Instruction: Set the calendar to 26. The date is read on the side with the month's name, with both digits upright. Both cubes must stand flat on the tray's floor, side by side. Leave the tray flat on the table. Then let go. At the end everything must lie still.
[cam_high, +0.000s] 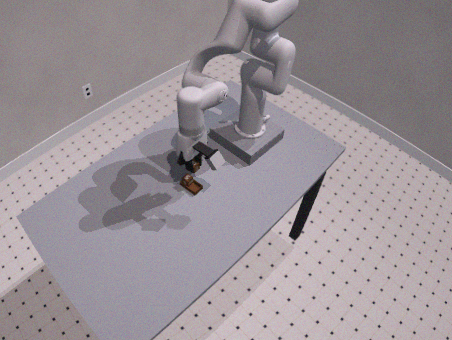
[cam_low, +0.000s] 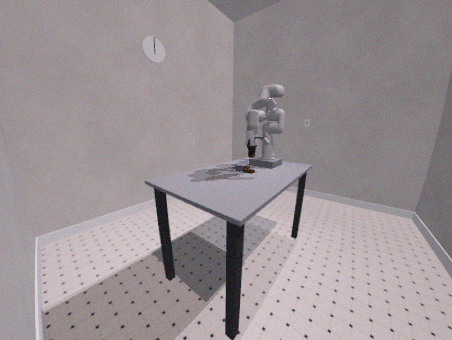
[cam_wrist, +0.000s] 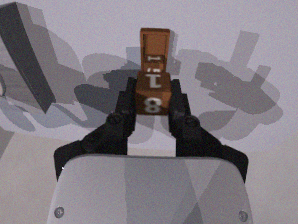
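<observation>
Now: the brown wooden tray 130 mm below my hand and 20 mm to the right of it. Round my hand: brown cube (20 mm below).
</observation>
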